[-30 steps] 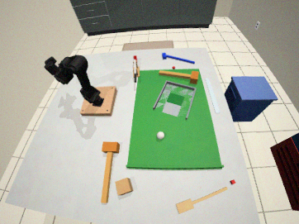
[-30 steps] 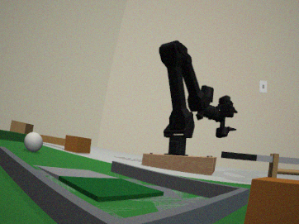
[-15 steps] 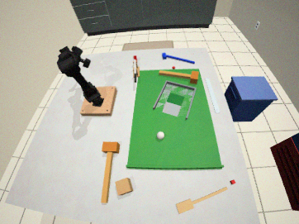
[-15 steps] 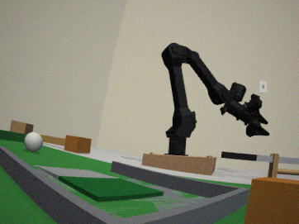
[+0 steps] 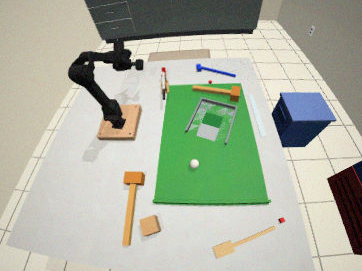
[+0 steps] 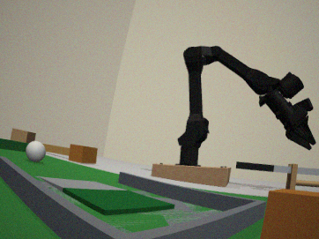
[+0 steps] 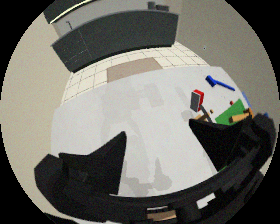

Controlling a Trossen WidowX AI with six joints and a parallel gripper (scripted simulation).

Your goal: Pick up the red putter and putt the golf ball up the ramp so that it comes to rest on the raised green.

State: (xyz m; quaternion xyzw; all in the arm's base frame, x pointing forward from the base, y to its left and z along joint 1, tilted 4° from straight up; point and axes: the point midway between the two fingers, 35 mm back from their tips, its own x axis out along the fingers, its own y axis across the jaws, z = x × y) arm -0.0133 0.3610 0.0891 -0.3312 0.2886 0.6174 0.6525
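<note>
My gripper tip is 18 cm short of the red putter, 7 cm above it and 4 cm to the left of it. Round my gripper tip: green mat 49 cm ahead, 33 cm to the right, 13 cm below; white golf ball 53 cm to the right, 45 cm ahead, 11 cm below; blue mallet 49 cm ahead, 17 cm to the left, 12 cm below.
</note>
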